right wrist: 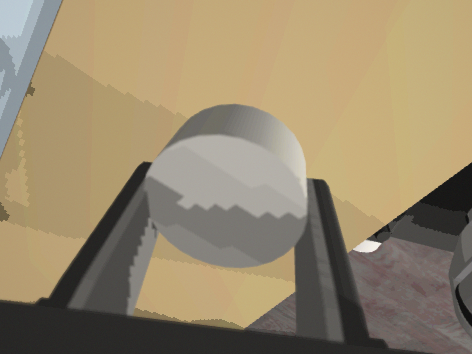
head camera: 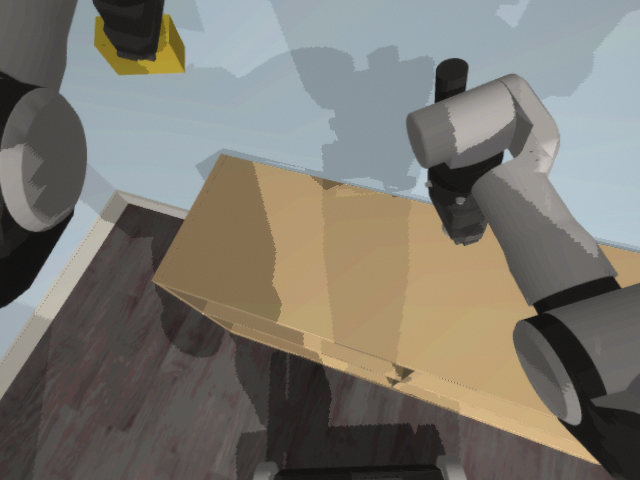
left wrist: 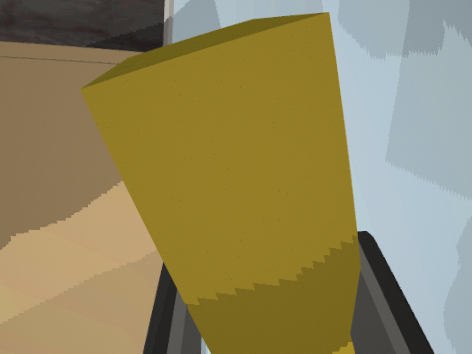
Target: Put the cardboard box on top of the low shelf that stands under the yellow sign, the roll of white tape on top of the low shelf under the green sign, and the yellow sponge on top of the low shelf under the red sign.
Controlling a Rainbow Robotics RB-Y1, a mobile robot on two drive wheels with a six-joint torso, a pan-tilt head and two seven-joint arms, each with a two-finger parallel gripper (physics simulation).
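Places are measured from the robot's base along level axes (x left, y back, z up), in millimetres.
Pixels of known places: left gripper, fingertip midpoint: [head camera: 151,39] [left wrist: 269,256]; right gripper, fingertip midpoint: [right wrist: 231,189] [head camera: 453,227].
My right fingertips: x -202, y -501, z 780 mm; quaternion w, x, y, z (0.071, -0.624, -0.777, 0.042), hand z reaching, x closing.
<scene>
Behind a point stands the place of what it marks.
The yellow sponge [head camera: 175,49] @(x 210, y -703, z 1019 mm) [left wrist: 230,165] @(x 286, y -708, z 1051 mm) is held by my left gripper [head camera: 136,55], which is shut on it at the upper left of the head view, beyond the shelf's left end. The roll of white tape [right wrist: 227,200] @(x -212, y -504, z 802 mm) is between the fingers of my right gripper [right wrist: 231,189] @(x -202, y -501, z 780 mm) [head camera: 465,240], which is shut on it. In the head view the right gripper hangs over the top of a low wooden shelf [head camera: 361,258] @(x -48, y -524, z 610 mm) [left wrist: 45,150] @(x 248, y -575, z 610 mm) [right wrist: 325,75] @(x -223, y -434, z 610 mm); the tape does not show there. The cardboard box and the three signs do not show.
A pale blue wall [head camera: 258,103] @(x 146, y -817, z 797 mm) [left wrist: 410,125] @(x 232, y -852, z 961 mm) runs behind the shelf. A light skirting board [head camera: 77,258] @(x 1053, y -830, z 70 mm) meets the dark wooden floor [head camera: 103,335] @(x 925, y -531, z 0 mm) at the left. The shelf's front edge faces my base [head camera: 356,472] @(x 0, y -74, z 177 mm). A black cylinder [head camera: 451,77] on the right arm stands above its wrist.
</scene>
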